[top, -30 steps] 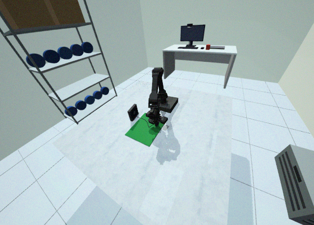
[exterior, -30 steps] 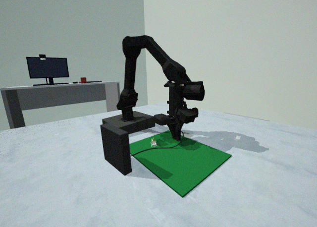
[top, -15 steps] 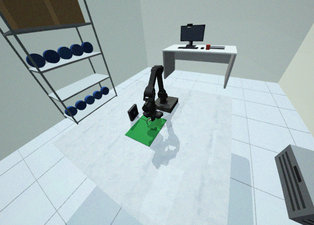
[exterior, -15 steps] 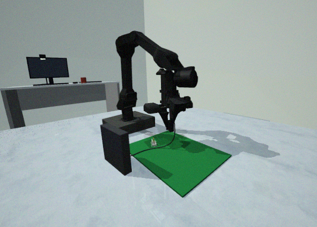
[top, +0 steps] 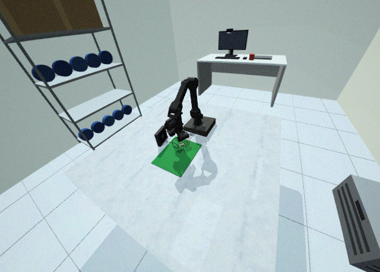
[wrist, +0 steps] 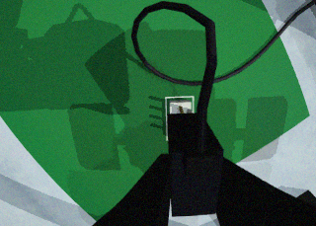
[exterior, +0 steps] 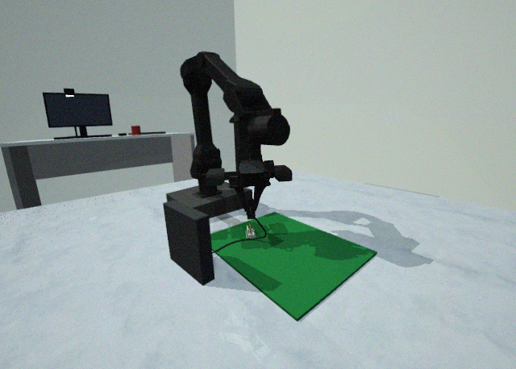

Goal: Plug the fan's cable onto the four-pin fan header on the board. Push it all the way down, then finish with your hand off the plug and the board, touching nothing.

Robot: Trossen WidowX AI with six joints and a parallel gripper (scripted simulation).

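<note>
Now: gripper tip 6 cm above the white four-pin header. From my gripper tip the other things lie so: green board: 8 cm ahead, 3 cm to the left, 8 cm below; black plug: 1 cm ahead, 1 cm above; black fan: 5 cm ahead, 15 cm to the right.
</note>
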